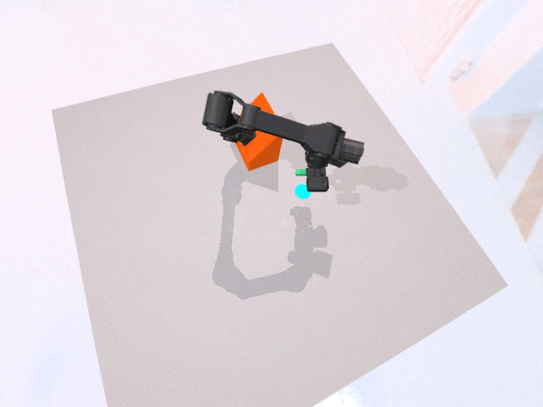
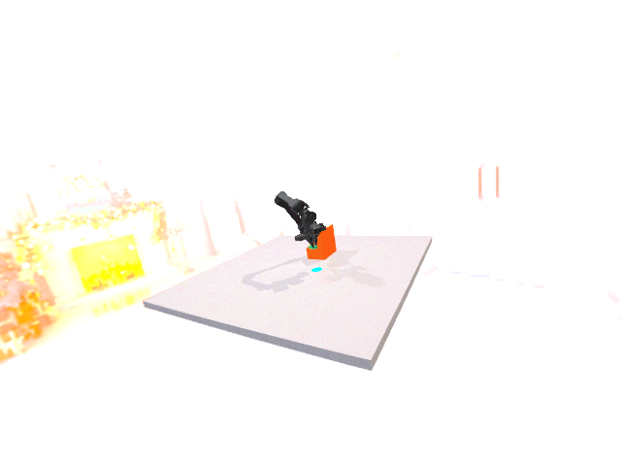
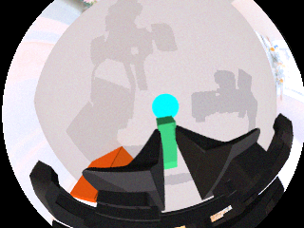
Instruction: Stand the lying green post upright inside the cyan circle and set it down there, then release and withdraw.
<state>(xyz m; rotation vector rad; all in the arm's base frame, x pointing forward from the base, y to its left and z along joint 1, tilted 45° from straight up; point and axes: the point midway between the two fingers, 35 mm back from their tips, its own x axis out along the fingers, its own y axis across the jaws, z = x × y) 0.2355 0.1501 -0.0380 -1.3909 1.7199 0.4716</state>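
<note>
Right now my gripper tip is 13 cm above the cyan circle, 1 cm to the left of it and 1 cm short of it. Also, from my gripper tip: green post: 2 cm to the right, 1 cm behind.
</note>
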